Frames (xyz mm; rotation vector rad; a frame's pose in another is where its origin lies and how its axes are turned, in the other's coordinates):
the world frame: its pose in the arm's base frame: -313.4 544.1 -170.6 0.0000 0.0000 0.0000
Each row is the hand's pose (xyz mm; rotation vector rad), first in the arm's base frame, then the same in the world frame.
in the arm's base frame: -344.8 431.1 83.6 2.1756 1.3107 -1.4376
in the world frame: -31.4 -113.0 254.2 2.1756 1.3107 -1.4376
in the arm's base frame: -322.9 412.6 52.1 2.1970 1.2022 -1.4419
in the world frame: -9.5 -131.5 222.7 2.1970 1.2022 -1.4419
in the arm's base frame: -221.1 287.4 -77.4 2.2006 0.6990 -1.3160
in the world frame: 92.3 -256.7 93.2 2.2006 0.6990 -1.3160
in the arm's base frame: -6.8 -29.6 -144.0 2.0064 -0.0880 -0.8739
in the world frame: 306.6 -573.7 26.6 2.0064 -0.0880 -0.8739
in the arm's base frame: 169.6 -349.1 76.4 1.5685 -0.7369 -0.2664
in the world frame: 483.0 -893.2 247.0 1.5685 -0.7369 -0.2664
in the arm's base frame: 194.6 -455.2 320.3 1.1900 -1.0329 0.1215
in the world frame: 508.0 -999.3 490.9 1.1900 -1.0329 0.1215
